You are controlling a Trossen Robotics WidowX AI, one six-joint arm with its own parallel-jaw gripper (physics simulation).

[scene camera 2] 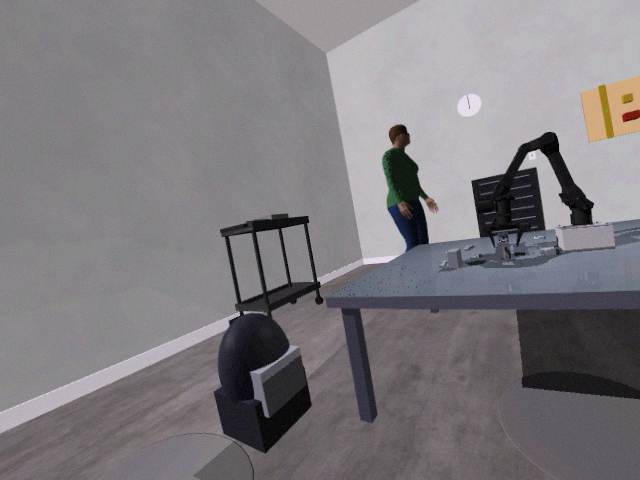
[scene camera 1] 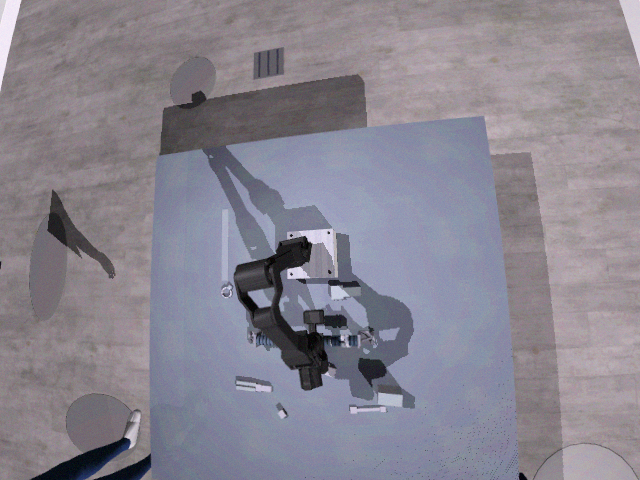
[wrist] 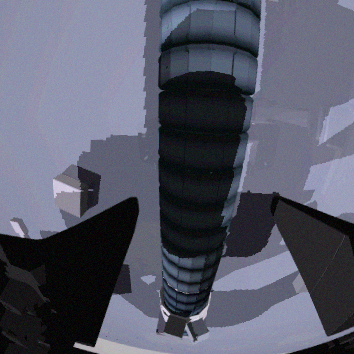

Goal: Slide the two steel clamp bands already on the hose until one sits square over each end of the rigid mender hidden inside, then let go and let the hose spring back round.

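The blue-grey ribbed hose (scene camera 1: 263,339) (wrist: 200,165) runs left to right under the arm in the first scene view. In the wrist view it runs down between the fingers. My gripper (scene camera 2: 505,242) (wrist: 206,203) is open, its black fingertips on either side of the hose with gaps showing. A steel clamp band (wrist: 176,325) with a blocky housing shows near the hose's far end in the wrist view. In the first scene view a silvery piece (scene camera 1: 346,339) sits on the right part of the hose, and a silvery fitting (scene camera 1: 251,337) is at its left end. The mender is hidden inside.
The arm's pale base (scene camera 1: 329,253) (scene camera 2: 589,237) is behind the hose, with a pale block (scene camera 1: 344,291) between. In front are a slotted piece (scene camera 1: 253,384), a small block (scene camera 1: 281,411), a bar (scene camera 1: 368,409) and a larger block (scene camera 1: 390,396) (scene camera 2: 454,257). A ring (scene camera 1: 226,290) lies left.
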